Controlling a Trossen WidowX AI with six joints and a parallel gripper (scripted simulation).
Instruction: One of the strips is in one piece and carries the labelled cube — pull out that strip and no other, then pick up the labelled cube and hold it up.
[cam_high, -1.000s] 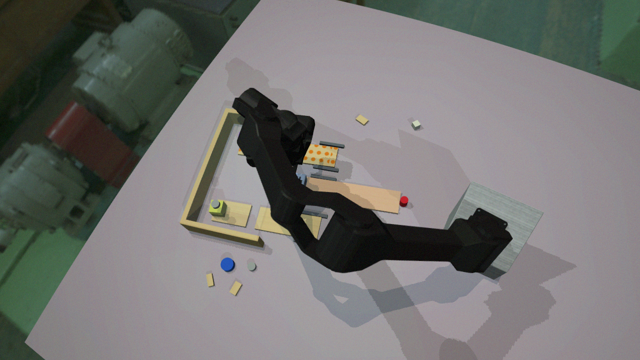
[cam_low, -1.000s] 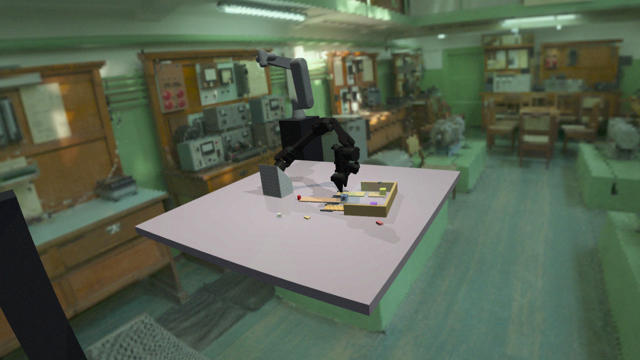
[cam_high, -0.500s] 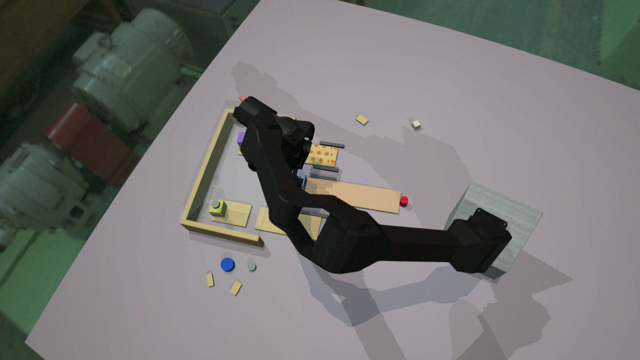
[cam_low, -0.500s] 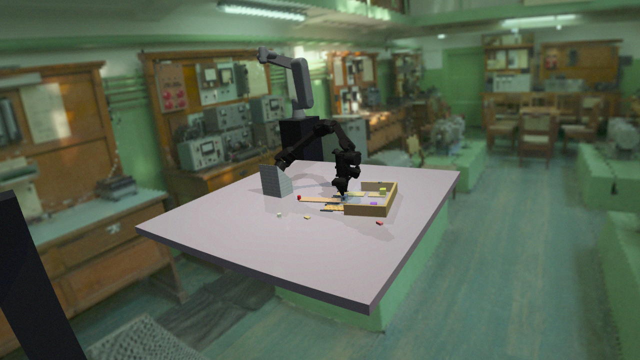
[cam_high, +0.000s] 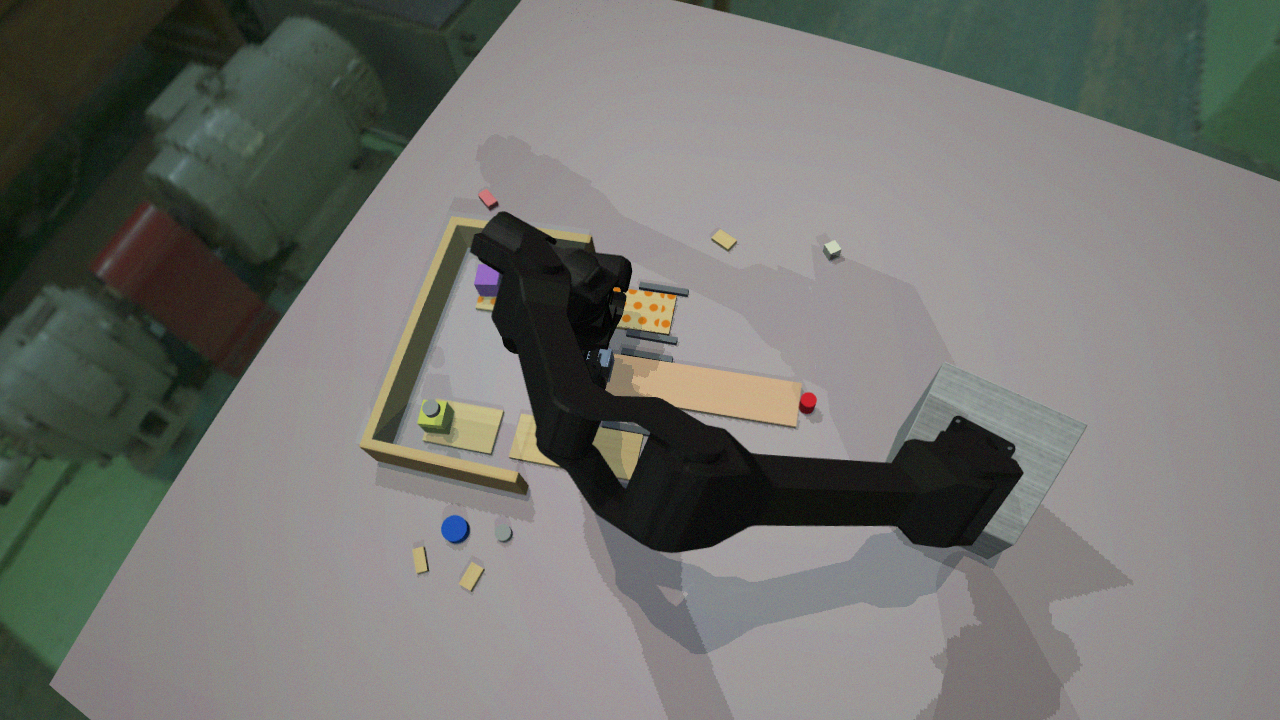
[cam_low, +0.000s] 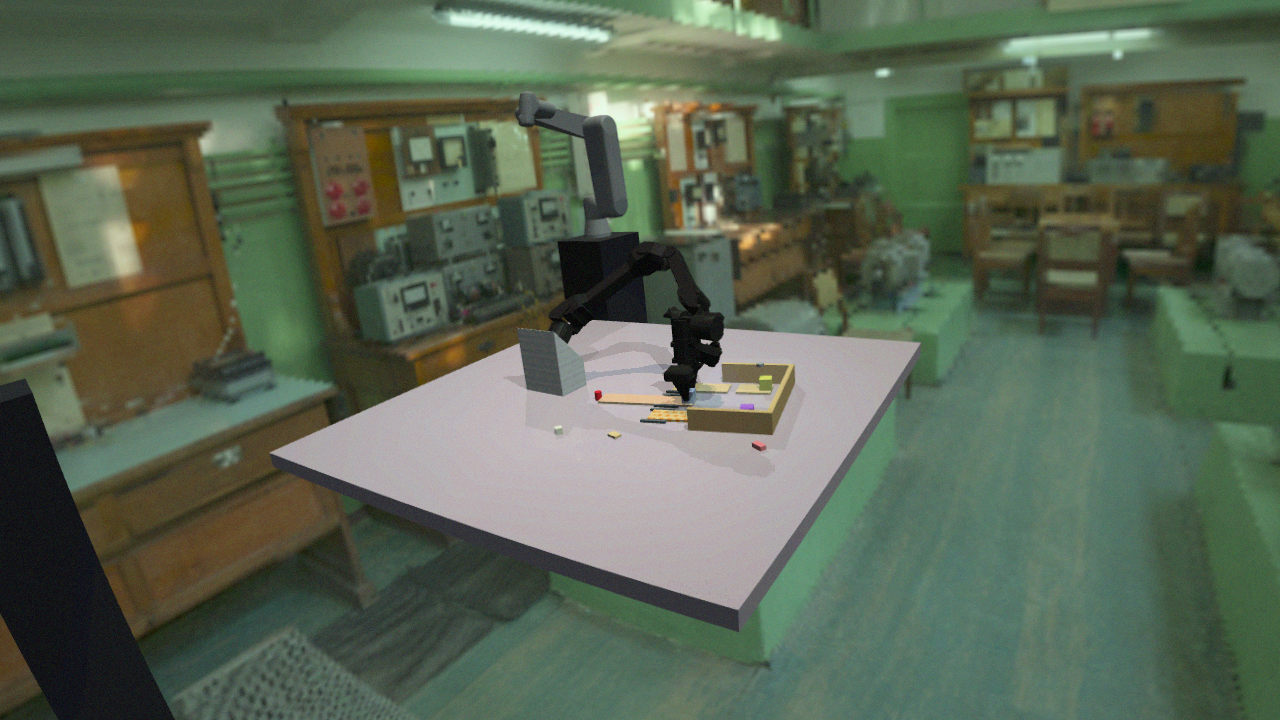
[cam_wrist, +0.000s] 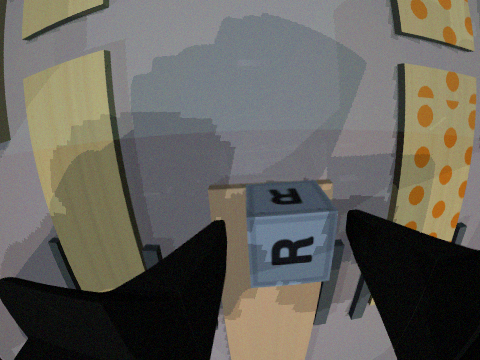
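Now: the one-piece strip 110 mm behind my gripper tip, 30 mm to the right of it and 20 mm below it. From my gripper tip the other things lie so: blue disc: 30 mm ahead, 250 mm to the left, 10 mm below; pink chip: 280 mm ahead, 140 mm to the right, 10 mm below; red knob: 240 mm behind, 80 mm to the right, 10 mm below.
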